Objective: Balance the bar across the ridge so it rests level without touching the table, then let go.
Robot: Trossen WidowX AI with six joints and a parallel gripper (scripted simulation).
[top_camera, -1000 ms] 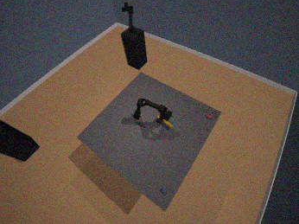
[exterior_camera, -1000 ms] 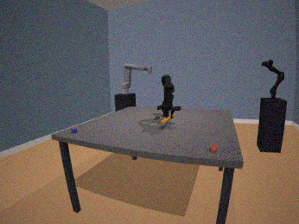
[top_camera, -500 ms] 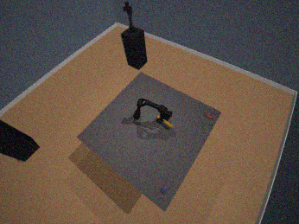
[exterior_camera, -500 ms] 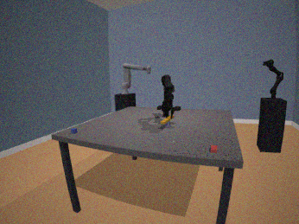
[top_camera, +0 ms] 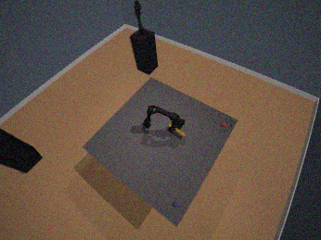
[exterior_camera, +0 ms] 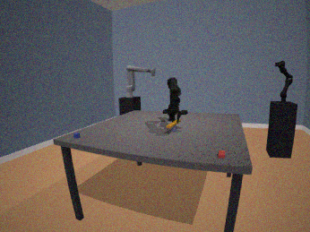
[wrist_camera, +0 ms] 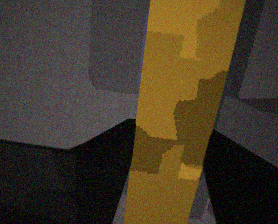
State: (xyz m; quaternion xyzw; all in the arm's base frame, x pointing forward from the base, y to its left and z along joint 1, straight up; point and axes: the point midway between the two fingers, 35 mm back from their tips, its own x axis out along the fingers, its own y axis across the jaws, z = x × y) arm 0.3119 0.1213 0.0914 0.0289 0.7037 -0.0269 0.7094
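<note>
My gripper tip is 30 mm short of the yellow bar. The rest, counted from my gripper tip: blue block: 430 mm ahead, 620 mm to the right, 40 mm below; then red block: 430 mm ahead, 380 mm to the left, 50 mm below.
</note>
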